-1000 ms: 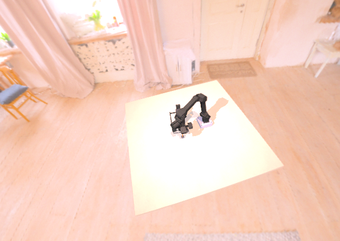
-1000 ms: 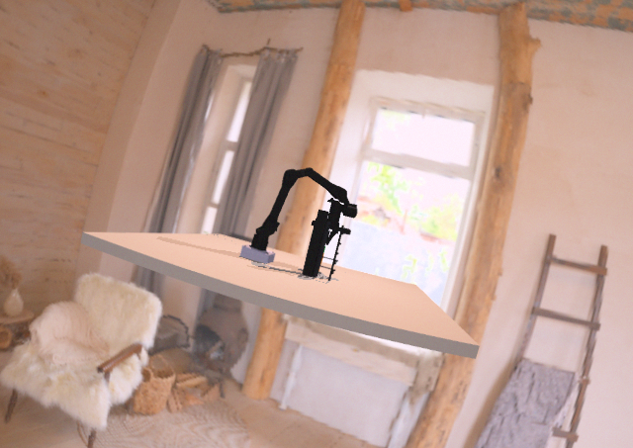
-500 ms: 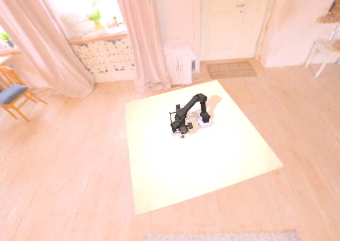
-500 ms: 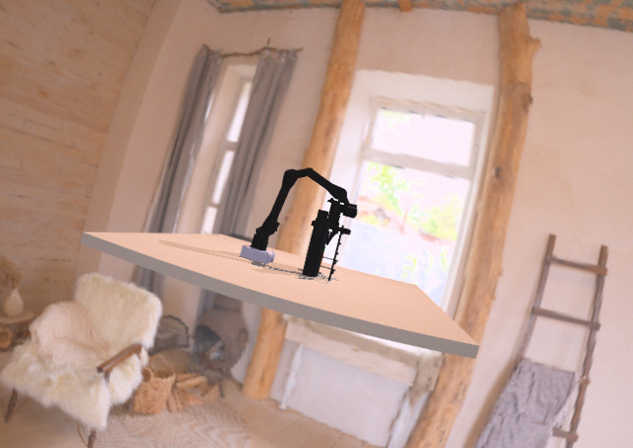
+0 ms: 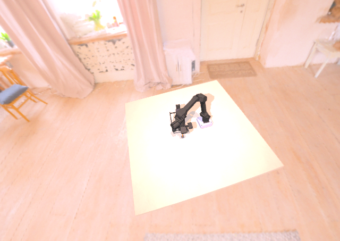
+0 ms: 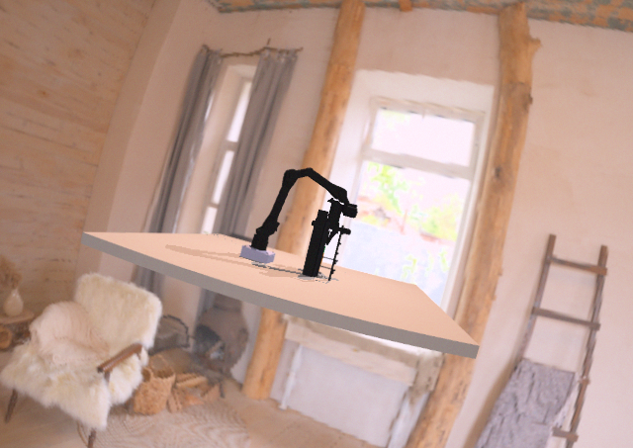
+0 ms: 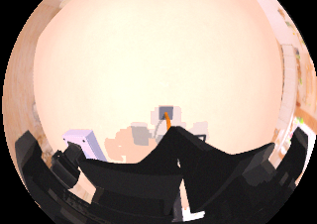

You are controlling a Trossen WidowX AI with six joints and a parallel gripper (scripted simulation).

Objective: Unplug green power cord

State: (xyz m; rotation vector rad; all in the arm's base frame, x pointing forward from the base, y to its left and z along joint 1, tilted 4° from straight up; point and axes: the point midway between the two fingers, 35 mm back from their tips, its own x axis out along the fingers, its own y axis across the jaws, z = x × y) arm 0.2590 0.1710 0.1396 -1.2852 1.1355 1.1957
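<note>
Now: gripper tip 110 mm to the left of the green plug, 10 mm short of it and 10 mm above it.
</note>
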